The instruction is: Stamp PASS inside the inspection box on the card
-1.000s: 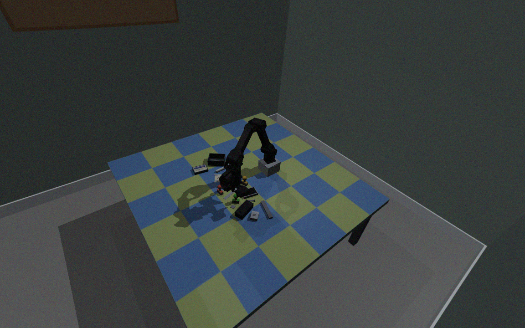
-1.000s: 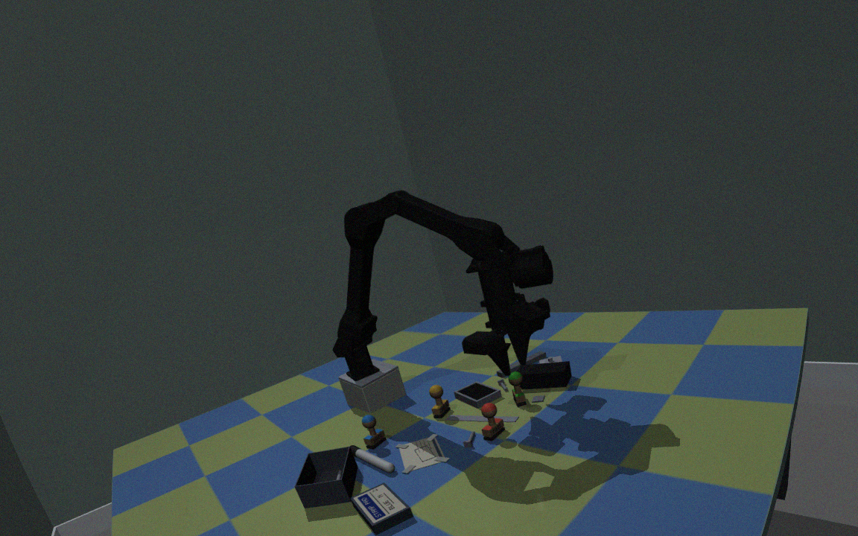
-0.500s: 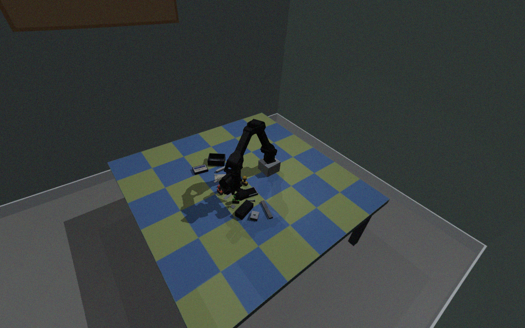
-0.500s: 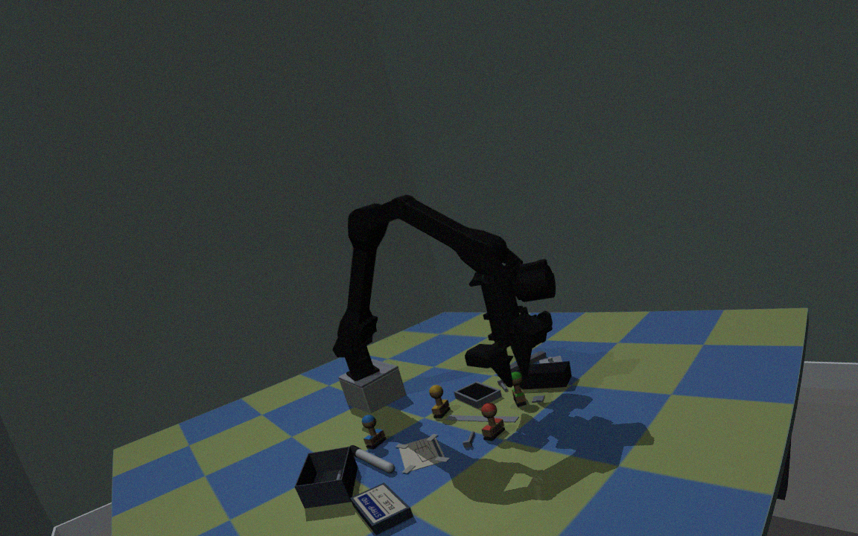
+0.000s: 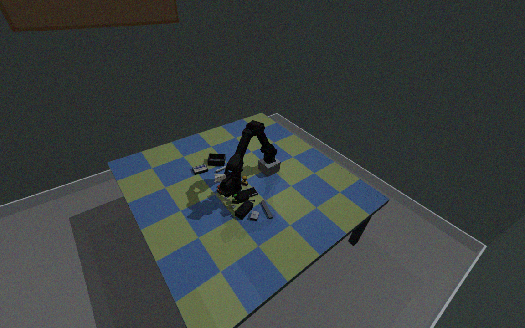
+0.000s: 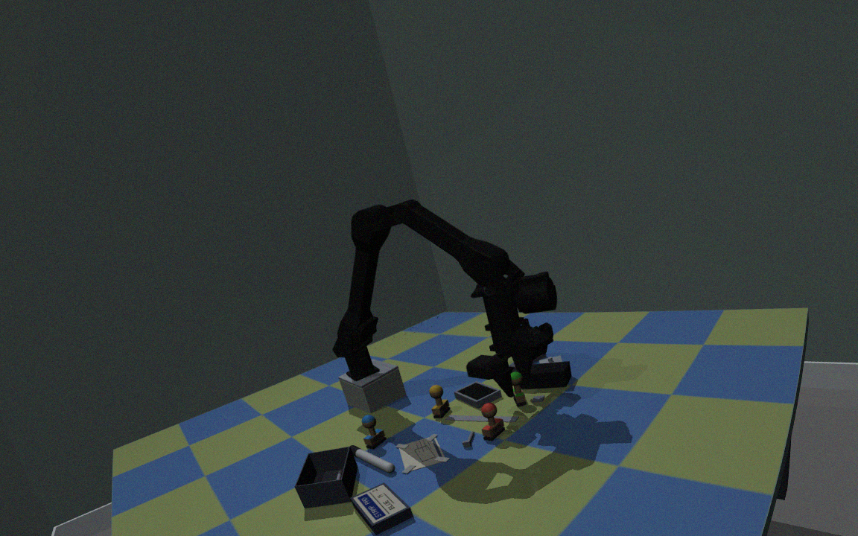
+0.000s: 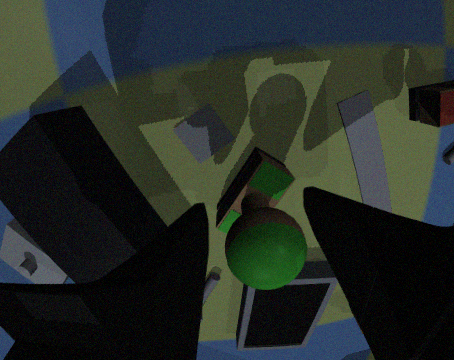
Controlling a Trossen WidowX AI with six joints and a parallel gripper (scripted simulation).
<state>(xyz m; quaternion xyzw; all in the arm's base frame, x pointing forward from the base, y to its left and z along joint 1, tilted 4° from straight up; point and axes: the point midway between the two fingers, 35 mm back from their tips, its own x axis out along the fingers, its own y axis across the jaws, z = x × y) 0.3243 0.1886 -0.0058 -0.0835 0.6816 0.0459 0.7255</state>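
Now: gripper tip right at the green-knobbed stamp. Also, from my gripper tip: dark ink pad 100 mm behind, 30 mm to the right, 20 mm below; then grey ruler 20 mm behind, 90 mm to the right, 20 mm below; then black block 20 mm behind, 80 mm to the left, 10 mm below.
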